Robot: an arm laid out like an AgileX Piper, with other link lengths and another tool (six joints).
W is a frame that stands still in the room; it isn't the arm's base.
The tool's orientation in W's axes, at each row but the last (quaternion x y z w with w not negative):
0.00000, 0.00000, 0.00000, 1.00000
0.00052, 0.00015, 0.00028, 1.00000
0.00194, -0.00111, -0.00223, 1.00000
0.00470, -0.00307, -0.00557, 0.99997
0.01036, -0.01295, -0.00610, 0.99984
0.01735, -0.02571, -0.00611, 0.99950
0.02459, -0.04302, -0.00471, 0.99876
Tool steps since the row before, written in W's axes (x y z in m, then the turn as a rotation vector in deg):
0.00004, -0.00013, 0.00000, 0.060, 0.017, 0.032
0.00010, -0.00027, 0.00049, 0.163, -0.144, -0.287
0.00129, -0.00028, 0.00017, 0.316, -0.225, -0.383
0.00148, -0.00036, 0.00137, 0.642, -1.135, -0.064
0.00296, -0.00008, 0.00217, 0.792, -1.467, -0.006
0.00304, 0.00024, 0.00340, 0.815, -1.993, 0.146
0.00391, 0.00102, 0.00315, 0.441, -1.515, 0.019
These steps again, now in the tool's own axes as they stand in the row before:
0.00004, -0.00013, 0.00000, 0.060, 0.017, 0.032
0.00010, -0.00027, 0.00049, 0.163, -0.144, -0.287
0.00129, -0.00027, 0.00017, 0.316, -0.225, -0.383
0.00149, -0.00033, 0.00136, 0.654, -1.128, -0.057
0.00302, 0.00000, 0.00209, 0.810, -1.457, 0.004
0.00321, 0.00039, 0.00323, 0.847, -1.977, 0.172
0.00415, 0.00120, 0.00275, 0.458, -1.509, 0.055

